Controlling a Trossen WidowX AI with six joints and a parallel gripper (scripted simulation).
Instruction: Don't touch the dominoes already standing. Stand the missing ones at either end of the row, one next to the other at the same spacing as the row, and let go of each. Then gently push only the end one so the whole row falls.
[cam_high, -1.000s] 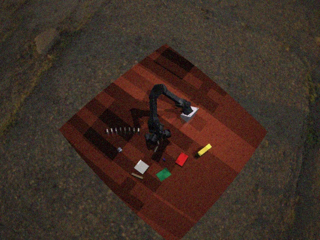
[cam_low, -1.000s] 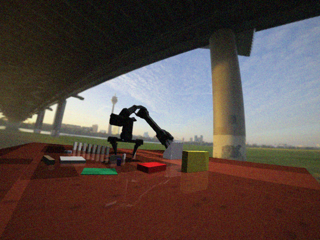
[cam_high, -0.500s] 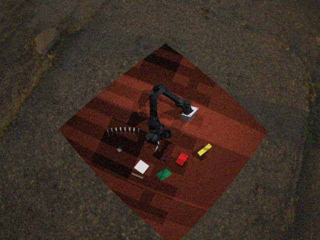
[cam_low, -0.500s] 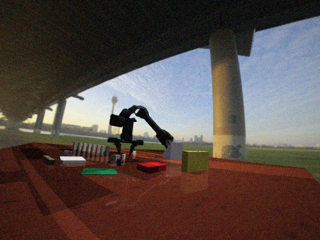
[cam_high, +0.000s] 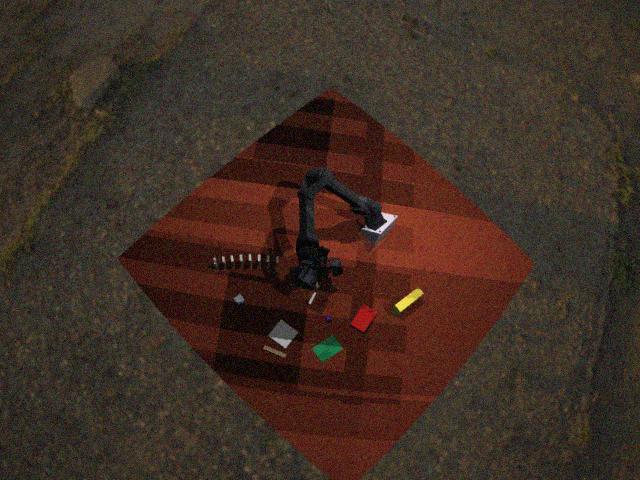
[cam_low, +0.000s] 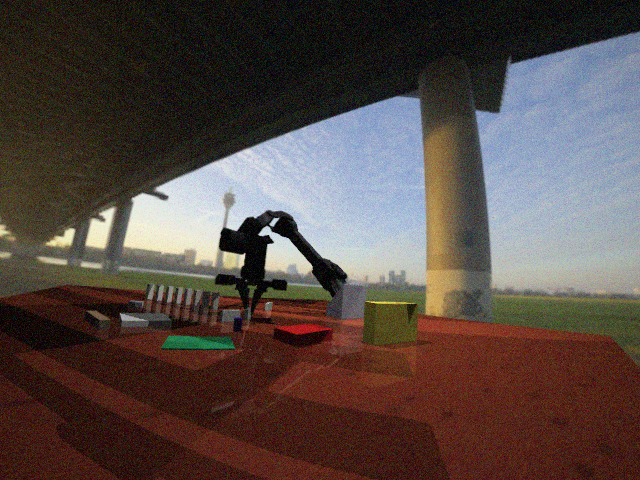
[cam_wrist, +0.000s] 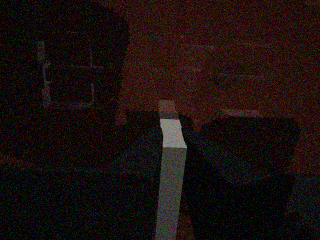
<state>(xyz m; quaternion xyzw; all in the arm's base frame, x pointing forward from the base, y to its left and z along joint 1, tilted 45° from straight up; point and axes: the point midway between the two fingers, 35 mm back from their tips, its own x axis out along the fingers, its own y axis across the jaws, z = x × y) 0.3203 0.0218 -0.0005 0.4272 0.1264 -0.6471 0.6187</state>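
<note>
The red block lies 24 cm to the left of my gripper tip and 5 cm behind it. Also, from my gripper tip: green tile: 25 cm to the left, 13 cm ahead, 1 cm below; then white slab: 23 cm ahead, 10 cm to the left; then purple piece: 16 cm to the left, 6 cm ahead, 1 cm above.
</note>
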